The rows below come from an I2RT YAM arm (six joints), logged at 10 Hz.
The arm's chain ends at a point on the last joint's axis. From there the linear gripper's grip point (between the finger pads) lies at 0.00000 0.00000 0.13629 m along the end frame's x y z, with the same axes.
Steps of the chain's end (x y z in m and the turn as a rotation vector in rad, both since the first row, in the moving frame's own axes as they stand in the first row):
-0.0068 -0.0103 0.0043 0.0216 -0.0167 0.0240
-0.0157 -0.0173 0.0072 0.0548 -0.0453 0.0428
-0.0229 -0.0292 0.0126 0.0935 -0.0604 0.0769
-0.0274 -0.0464 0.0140 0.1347 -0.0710 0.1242
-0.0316 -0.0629 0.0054 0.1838 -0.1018 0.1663
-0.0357 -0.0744 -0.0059 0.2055 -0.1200 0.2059
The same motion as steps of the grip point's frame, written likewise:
-0.0090 -0.0133 0.0042 0.0216 -0.0167 0.0240
-0.0217 -0.0249 0.0069 0.0548 -0.0453 0.0428
-0.0306 -0.0422 0.0118 0.0935 -0.0604 0.0769
-0.0359 -0.0652 0.0124 0.1347 -0.0710 0.1242
-0.0432 -0.0888 0.0024 0.1838 -0.1018 0.1663
-0.0489 -0.1036 -0.0097 0.2055 -0.1200 0.2059

